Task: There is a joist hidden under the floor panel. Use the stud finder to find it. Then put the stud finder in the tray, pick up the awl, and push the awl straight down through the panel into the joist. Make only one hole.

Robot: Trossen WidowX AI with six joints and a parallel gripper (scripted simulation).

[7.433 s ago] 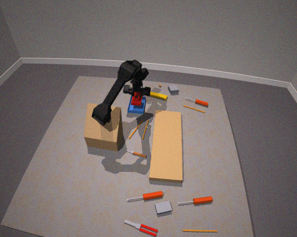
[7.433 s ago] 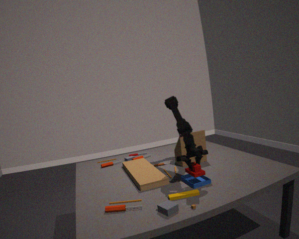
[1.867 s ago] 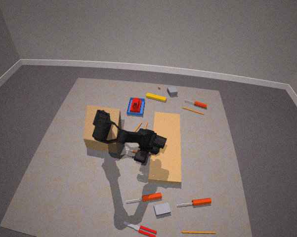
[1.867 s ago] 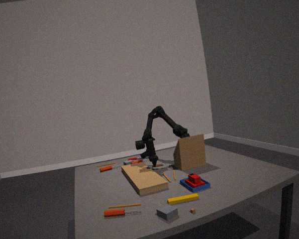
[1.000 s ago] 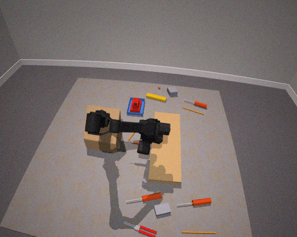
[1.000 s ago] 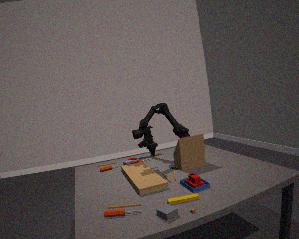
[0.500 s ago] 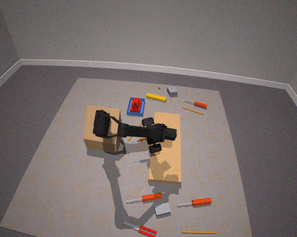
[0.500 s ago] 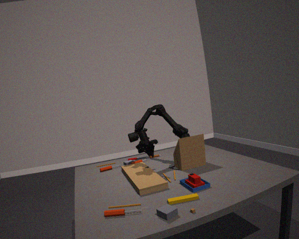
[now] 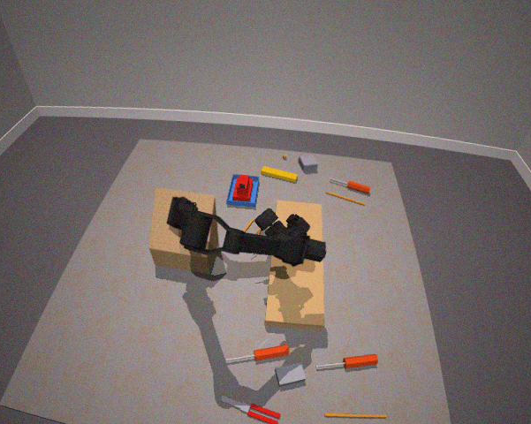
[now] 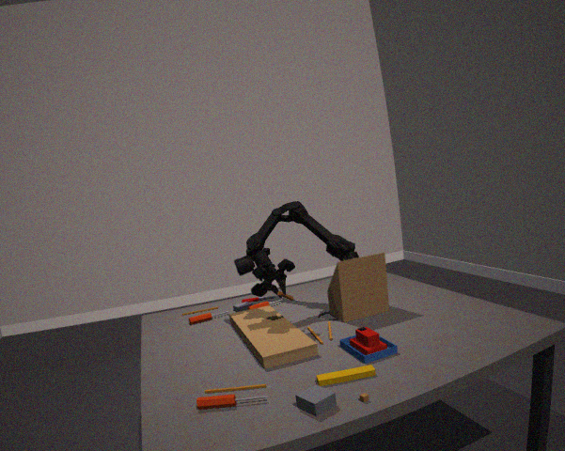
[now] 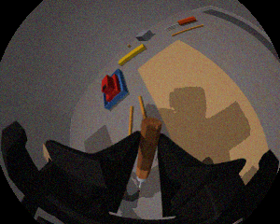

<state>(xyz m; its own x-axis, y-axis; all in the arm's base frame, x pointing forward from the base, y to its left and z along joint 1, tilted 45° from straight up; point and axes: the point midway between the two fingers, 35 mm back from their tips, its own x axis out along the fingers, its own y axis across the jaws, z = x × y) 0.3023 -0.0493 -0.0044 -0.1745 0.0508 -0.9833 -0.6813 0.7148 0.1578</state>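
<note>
Now: gripper tip 4 cm past the awl, 3 cm to the left of it and 3 cm above it. The rest, counted from my gripper tip: blue tray: 33 cm to the left, 16 cm behind, 13 cm below; then red stud finder: 31 cm to the left, 16 cm behind, 10 cm below; then yellow bar: 46 cm to the left, 14 cm below, 2 cm behind.
</note>
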